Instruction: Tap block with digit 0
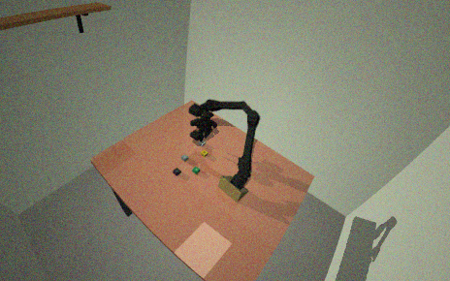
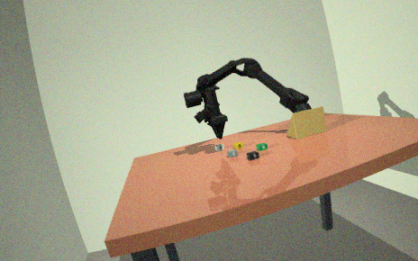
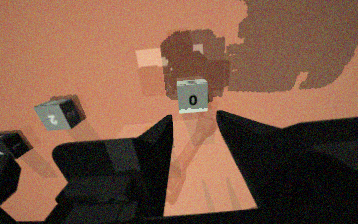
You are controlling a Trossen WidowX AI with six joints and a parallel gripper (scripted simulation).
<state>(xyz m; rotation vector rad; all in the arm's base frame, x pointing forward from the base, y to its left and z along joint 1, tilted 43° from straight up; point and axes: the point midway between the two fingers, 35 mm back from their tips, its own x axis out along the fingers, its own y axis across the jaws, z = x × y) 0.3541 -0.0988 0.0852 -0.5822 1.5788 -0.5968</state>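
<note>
The white block is 4 cm below my gripper tip and 1 cm ahead of it. Also, from my gripper tip: green block (18 cm to the left, 12 cm behind, 4 cm below); then yellow block (6 cm behind, 5 cm to the left, 4 cm below); then grey block (16 cm to the left, 4 cm below, 1 cm behind).
</note>
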